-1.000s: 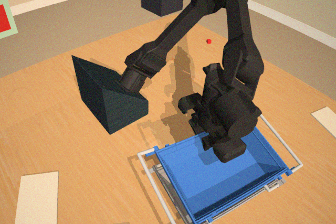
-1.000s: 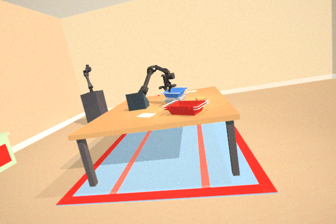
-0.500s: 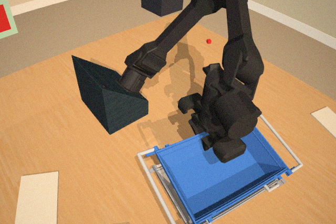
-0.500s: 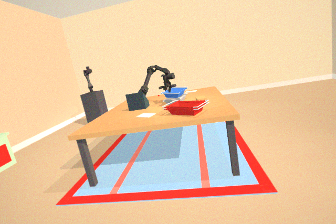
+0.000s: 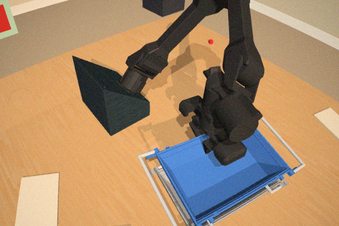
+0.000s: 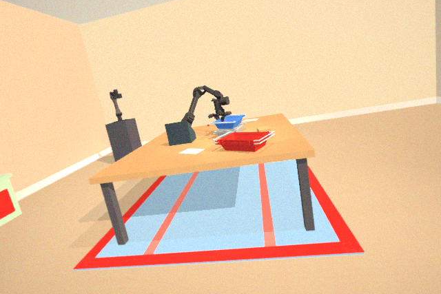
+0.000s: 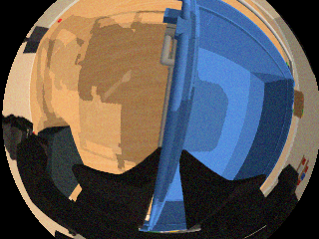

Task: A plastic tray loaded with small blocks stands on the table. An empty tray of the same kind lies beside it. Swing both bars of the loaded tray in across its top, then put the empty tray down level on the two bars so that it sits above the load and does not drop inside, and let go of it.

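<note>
The blue tray is 70 mm ahead of my gripper tip, 30 mm above it and 20 mm to the right of it.
</note>
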